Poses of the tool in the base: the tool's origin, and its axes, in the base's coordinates. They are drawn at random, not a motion.
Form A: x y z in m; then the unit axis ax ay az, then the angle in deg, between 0 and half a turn.
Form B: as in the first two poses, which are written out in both.
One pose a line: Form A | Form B
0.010 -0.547 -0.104 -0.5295 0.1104 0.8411 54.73 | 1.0 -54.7 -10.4 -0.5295 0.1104 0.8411 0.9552
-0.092 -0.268 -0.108 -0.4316 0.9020 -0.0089 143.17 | -9.2 -26.8 -10.8 -0.4316 0.9020 -0.0089 2.4988
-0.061 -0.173 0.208 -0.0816 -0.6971 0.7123 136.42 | -6.1 -17.3 20.8 -0.0816 -0.6971 0.7123 2.3810
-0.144 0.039 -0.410 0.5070 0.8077 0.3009 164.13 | -14.4 3.9 -41.0 0.5070 0.8077 0.3009 2.8646
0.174 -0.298 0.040 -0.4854 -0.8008 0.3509 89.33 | 17.4 -29.8 4.0 -0.4854 -0.8008 0.3509 1.5591
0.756 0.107 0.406 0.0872 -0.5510 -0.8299 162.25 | 75.6 10.7 40.6 0.0872 -0.5510 -0.8299 2.8318
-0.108 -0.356 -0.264 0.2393 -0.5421 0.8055 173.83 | -10.8 -35.6 -26.4 0.2393 -0.5421 0.8055 3.0339
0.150 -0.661 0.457 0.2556 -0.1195 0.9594 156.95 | 15.0 -66.1 45.7 0.2556 -0.1195 0.9594 2.7393
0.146 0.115 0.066 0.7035 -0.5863 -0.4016 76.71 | 14.6 11.5 6.6 0.7035 -0.5863 -0.4016 1.3388
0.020 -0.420 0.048 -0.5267 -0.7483 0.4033 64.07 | 2.0 -42.0 4.8 -0.5267 -0.7483 0.4033 1.1182
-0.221 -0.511 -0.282 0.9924 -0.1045 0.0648 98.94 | -22.1 -51.1 -28.2 0.9924 -0.1045 0.0648 1.7268
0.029 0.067 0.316 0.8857 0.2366 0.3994 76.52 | 2.9 6.7 31.6 0.8857 0.2366 0.3994 1.3355
